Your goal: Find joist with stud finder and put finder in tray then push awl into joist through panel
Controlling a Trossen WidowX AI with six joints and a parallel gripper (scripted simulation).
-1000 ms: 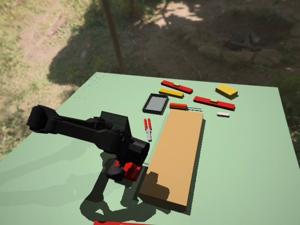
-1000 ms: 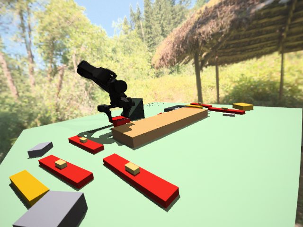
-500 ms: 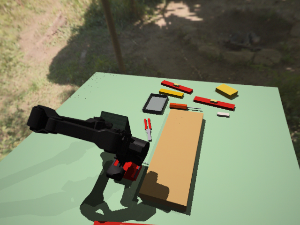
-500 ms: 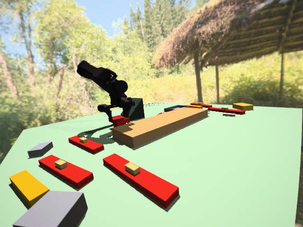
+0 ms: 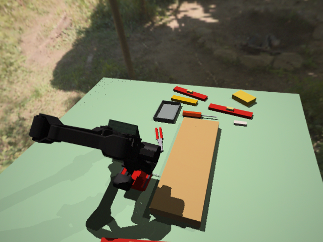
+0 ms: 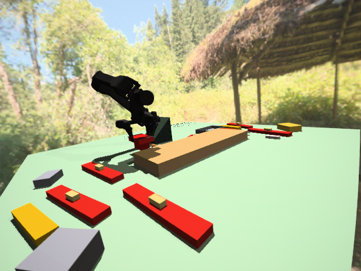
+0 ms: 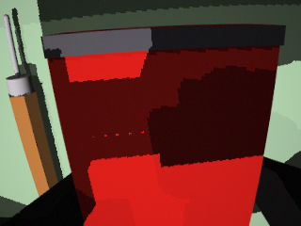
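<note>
Now: gripper tip 80 mm to the right of the awl, 50 mm above it and 10 mm short of it. Round my gripper tip: tray: 490 mm to the left, 90 mm behind, 50 mm below; red stud finder: 30 mm below, 10 mm ahead; grey block: 350 mm to the right, 60 mm ahead, 50 mm below.
</note>
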